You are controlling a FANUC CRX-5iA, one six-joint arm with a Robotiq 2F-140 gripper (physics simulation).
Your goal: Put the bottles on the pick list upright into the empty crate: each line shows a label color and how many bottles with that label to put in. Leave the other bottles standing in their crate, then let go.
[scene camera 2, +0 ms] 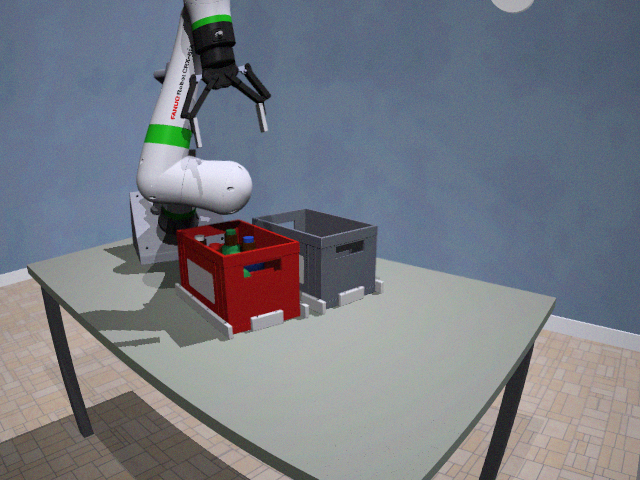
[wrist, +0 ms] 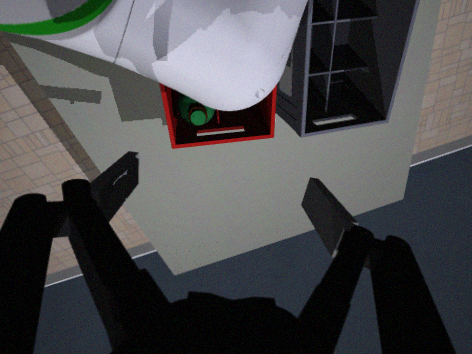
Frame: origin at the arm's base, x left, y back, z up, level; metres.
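Seen in the pictures: gripper, fingertip midpoint: [scene camera 2: 232,139] [wrist: 225,180]; arm's base at its link origin: [scene camera 2: 178,221].
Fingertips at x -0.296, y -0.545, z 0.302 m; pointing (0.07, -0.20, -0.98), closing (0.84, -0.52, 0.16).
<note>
Pixels of each thing's top centre, then the offset from my fingertips to it. "spot": a spot on its surface instead. Level surfaces: height alone.
- red crate at its top centre: [wrist: 219,59] [scene camera 2: 232,235] dx +0.049, dy +0.050, dz -0.228 m
- blue-capped bottle at a spot on its surface: [scene camera 2: 248,243] spot: dx +0.079, dy +0.027, dz -0.250 m
- white-capped bottle at its top centre: [scene camera 2: 199,235] dx +0.034, dy +0.151, dz -0.240 m
- grey crate at its top centre: [wrist: 358,52] [scene camera 2: 312,221] dx +0.266, dy -0.027, dz -0.228 m
- table at its surface level: dz -0.403 m
The red crate [scene camera 2: 262,289] [wrist: 223,141] stands on the table and holds several upright bottles. A green-capped bottle [scene camera 2: 231,241] [wrist: 198,116] stands in its front left part. A blue-capped bottle [scene camera 2: 248,243] and a white-capped bottle [scene camera 2: 200,238] also show in the scene view. The grey crate [scene camera 2: 347,268] [wrist: 345,128] stands beside it; its visible compartments hold no bottle, and the arm hides part of it in the wrist view. My gripper [scene camera 2: 231,138] [wrist: 225,180] is open and empty, high above the crates. The pick list does not show, and the bottle labels are mostly hidden.
The arm's white elbow [scene camera 2: 217,186] [wrist: 225,55] hangs low over the back of the red crate. White stop blocks [scene camera 2: 266,320] [scene camera 2: 351,296] lie on the table [scene camera 2: 392,361] [wrist: 230,210] around the crate bases. A blue wall [scene camera 2: 439,129] is behind.
</note>
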